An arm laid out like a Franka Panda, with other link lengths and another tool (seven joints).
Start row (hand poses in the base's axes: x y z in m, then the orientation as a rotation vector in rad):
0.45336, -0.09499, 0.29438, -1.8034, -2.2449, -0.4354
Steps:
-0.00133, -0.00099, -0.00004, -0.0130, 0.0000, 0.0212
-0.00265, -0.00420, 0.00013, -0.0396, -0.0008, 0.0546
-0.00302, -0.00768, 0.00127, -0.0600, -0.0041, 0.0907
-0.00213, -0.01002, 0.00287, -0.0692, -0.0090, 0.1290
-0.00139, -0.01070, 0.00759, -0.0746, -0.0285, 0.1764
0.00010, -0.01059, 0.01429, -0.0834, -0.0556, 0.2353
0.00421, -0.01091, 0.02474, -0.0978, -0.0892, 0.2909
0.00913, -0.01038, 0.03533, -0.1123, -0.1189, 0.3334
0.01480, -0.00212, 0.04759, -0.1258, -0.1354, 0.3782
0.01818, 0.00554, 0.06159, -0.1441, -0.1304, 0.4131
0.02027, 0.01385, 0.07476, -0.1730, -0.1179, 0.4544
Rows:
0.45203, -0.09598, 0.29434, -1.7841, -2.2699, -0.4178
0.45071, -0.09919, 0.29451, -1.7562, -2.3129, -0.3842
0.45034, -0.10267, 0.29565, -1.7215, -2.3553, -0.3587
0.45123, -0.10501, 0.29725, -1.6785, -2.3929, -0.3462
0.45197, -0.10569, 0.30197, -1.6235, -2.4442, -0.3502
0.45346, -0.10558, 0.30867, -1.5544, -2.5095, -0.3554
0.45757, -0.10590, 0.31912, -1.4902, -2.5791, -0.3612
0.46249, -0.10537, 0.32971, -1.4409, -2.6364, -0.3657
0.46816, -0.09711, 0.34197, -1.3858, -2.6841, -0.3572
0.47154, -0.08945, 0.35597, -1.3443, -2.7126, -0.3241
0.47363, -0.08114, 0.36914, -1.2967, -2.7449, -0.2701

